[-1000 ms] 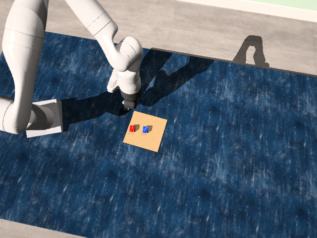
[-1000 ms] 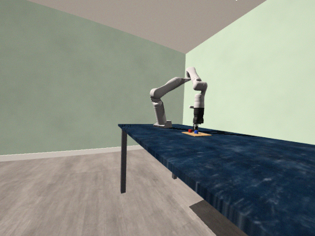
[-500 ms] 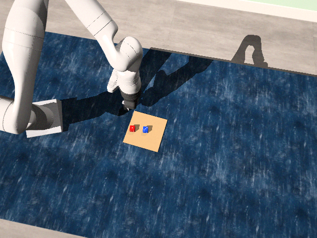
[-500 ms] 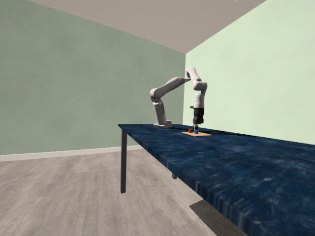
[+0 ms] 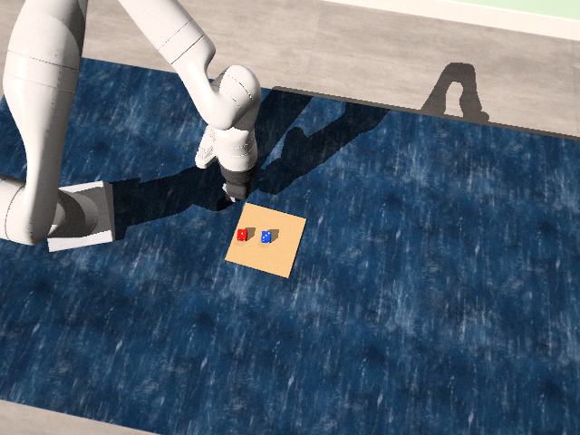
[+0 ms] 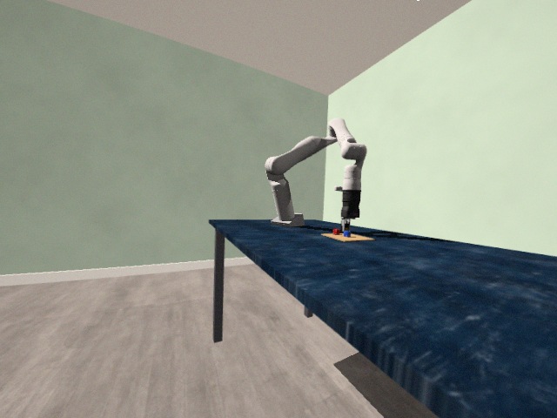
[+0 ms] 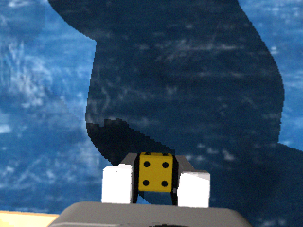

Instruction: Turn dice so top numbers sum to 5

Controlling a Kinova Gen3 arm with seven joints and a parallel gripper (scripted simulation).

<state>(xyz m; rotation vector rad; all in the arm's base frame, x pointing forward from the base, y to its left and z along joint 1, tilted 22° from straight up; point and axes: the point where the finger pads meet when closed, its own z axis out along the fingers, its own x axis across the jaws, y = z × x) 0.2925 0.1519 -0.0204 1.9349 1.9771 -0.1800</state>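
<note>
Right now my hand is 50 mm short of the red die, 90 mm to the left of it and 10 mm above it. Round my hand: blue die: 100 mm ahead, 80 mm to the right, 10 mm below; then tan mat: 100 mm ahead, 80 mm to the right, 20 mm below; then yellow die: 10 mm below.
</note>
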